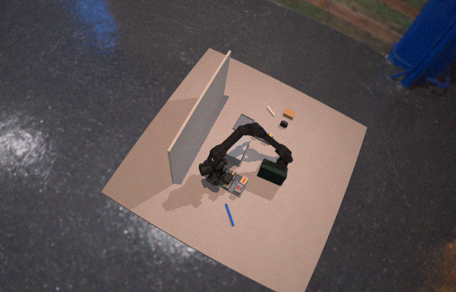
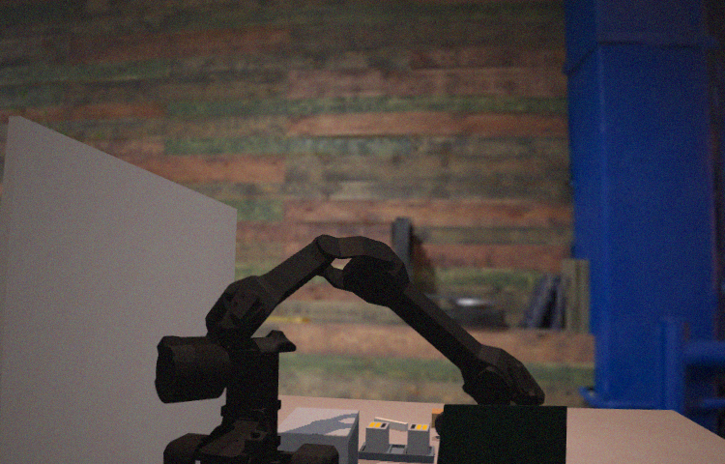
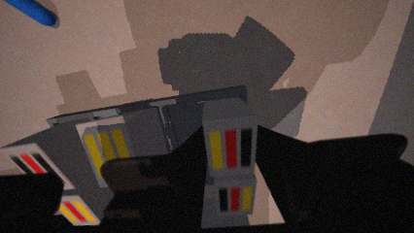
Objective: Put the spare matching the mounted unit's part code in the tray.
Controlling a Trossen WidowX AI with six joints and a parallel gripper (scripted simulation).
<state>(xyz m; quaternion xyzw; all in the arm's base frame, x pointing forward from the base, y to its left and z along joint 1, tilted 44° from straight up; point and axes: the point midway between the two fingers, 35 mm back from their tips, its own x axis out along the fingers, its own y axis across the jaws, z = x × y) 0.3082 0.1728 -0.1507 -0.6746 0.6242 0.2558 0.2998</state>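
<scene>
Right now my gripper tip is 410 mm to the left of the dark grey tray, 30 mm short of it and 10 mm above it. The rest, counted from my gripper tip: blue stick 180 mm behind, 150 mm to the left, 10 mm below; then grey mounted unit 200 mm to the right, 30 mm behind, 30 mm above; then grey wall panel 220 mm ahead, 210 mm above, 190 mm to the right.
</scene>
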